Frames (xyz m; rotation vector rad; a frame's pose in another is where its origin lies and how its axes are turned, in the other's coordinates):
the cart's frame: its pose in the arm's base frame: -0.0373 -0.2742 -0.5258 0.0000 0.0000 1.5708
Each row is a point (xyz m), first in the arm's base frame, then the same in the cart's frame.
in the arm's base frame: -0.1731 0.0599 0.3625
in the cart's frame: 0.3341 0.1358 0.8883
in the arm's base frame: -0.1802 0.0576 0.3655
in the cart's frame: 0.3318 0.1429 0.8913
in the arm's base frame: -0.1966 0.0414 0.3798
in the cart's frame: 0.3156 0.1593 0.9056
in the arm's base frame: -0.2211 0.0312 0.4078
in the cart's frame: 0.3054 0.1838 0.9336
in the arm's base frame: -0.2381 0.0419 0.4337
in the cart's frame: 0.3161 0.2008 0.9595
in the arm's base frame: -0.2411 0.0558 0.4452
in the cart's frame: 0.3300 0.2038 0.9710
